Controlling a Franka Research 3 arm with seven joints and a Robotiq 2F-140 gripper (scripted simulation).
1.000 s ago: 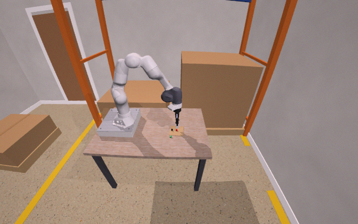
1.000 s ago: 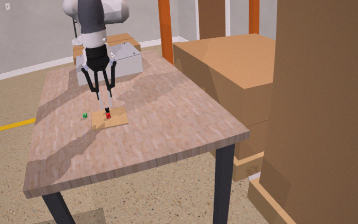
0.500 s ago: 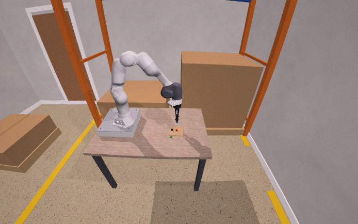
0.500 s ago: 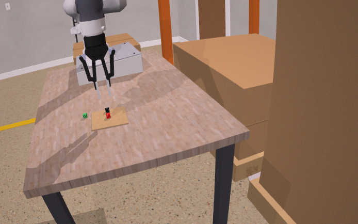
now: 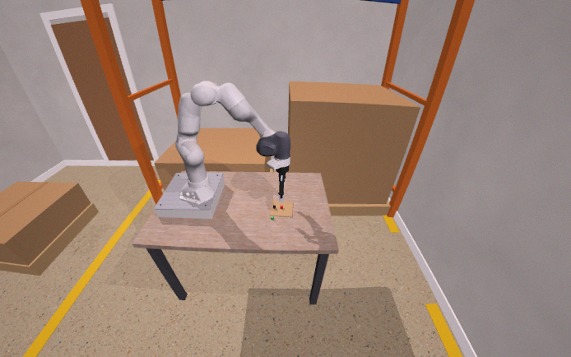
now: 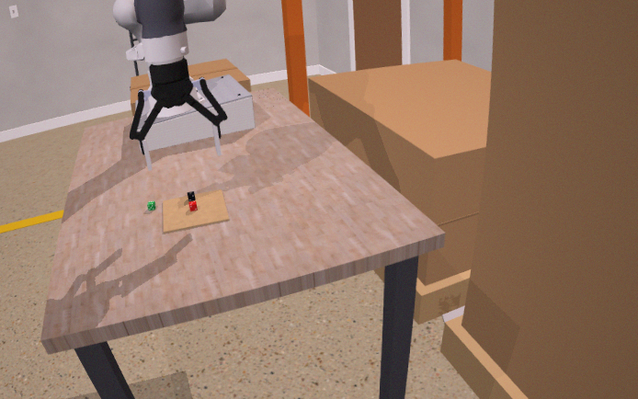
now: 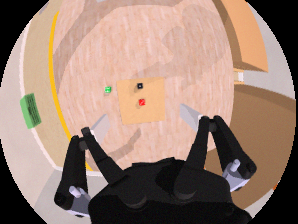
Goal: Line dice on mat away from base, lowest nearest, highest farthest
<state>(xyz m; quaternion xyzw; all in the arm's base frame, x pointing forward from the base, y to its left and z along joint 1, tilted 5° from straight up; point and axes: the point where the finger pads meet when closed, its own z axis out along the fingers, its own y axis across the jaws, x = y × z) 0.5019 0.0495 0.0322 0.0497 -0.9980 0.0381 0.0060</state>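
Now: the green die 40 mm behind my hand, 100 mm to the right of it and 120 mm below it. Also, from my hand: tan mat: 130 mm below; then red die: 120 mm below; then black die: 50 mm behind, 10 mm to the right, 120 mm below.
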